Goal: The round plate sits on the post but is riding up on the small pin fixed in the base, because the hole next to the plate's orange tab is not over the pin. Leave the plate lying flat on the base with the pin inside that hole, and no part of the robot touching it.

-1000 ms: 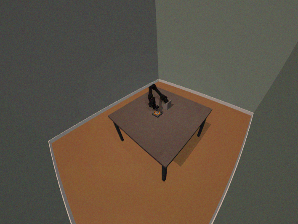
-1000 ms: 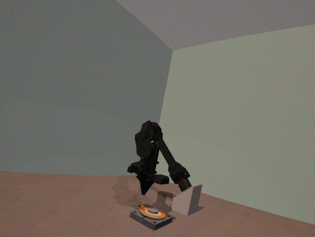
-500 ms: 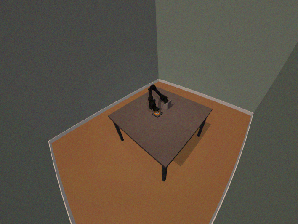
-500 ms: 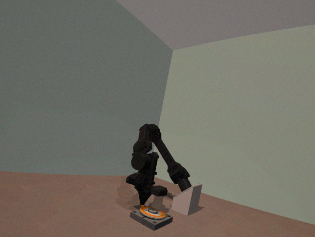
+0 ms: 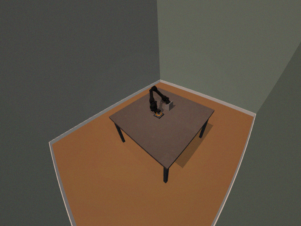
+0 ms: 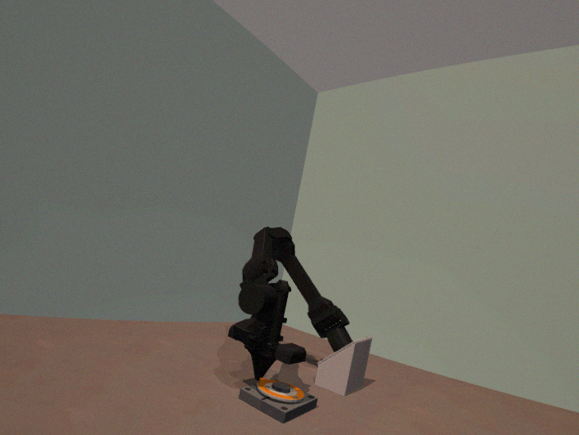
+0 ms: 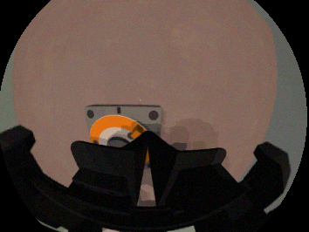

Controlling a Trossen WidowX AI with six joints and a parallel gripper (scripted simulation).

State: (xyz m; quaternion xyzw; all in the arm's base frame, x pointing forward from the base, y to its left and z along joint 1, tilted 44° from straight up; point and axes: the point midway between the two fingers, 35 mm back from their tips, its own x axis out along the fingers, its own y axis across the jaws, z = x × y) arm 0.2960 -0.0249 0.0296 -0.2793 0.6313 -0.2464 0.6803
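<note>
The grey square base is 40 mm to the left of my gripper tip, 30 mm behind it and 20 mm below it.
</note>
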